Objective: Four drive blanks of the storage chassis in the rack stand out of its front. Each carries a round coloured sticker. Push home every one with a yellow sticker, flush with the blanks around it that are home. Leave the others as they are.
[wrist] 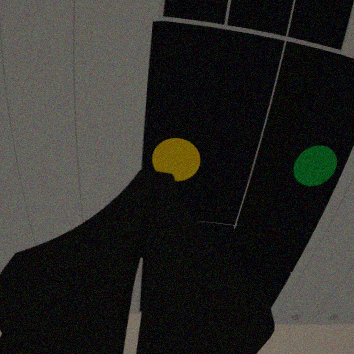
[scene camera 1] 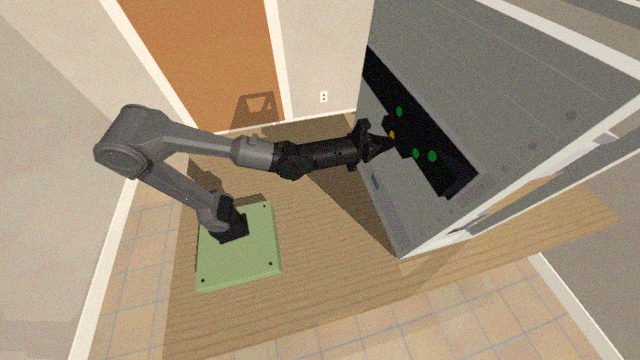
Labels:
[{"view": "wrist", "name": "gripper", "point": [153, 191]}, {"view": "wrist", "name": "grey rack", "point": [243, 110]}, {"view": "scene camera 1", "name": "gripper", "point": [392, 142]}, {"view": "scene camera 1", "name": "grey rack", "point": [478, 105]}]

